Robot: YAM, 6 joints.
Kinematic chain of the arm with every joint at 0, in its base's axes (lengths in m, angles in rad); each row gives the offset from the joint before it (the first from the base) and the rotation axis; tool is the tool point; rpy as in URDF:
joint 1: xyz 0 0 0.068 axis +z
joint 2: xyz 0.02 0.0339 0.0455 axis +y
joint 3: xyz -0.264 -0.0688 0 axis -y
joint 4: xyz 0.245 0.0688 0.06 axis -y
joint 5: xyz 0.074 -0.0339 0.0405 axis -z
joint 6: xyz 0.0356 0 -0.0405 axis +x
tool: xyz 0 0 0 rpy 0 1.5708 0
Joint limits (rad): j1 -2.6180..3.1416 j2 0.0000..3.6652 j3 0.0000..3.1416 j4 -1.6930..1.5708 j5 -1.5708..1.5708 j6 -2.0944..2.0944
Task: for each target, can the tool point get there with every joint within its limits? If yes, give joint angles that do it. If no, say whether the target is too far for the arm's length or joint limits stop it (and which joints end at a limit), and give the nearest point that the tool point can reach.
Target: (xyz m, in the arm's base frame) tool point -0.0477 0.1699 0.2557
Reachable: yes | joints 1.9820 1.2244 0.9592 -1.3833 0.7479 -1.4372
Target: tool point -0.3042 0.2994 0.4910
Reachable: yes | joints -0.7070 0.3716 2.3242 0.2219 -1.0047 0.8681
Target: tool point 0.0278 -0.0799 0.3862
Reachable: yes | joints -1.3381 0.3795 0.7669 -0.1379 -0.2433 1.3942
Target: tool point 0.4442 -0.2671 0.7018
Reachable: no: too far | nearest point 0.3638 -0.2188 0.5910 | short by 0.145 m
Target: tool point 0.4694 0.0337 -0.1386
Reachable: yes | joints 0.0771 3.1091 2.2215 -0.8160 0.0730 -1.7631
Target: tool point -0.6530 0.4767 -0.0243
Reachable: no: too far | nearest point -0.5141 0.3753 0.0058 | short by 0.175 m
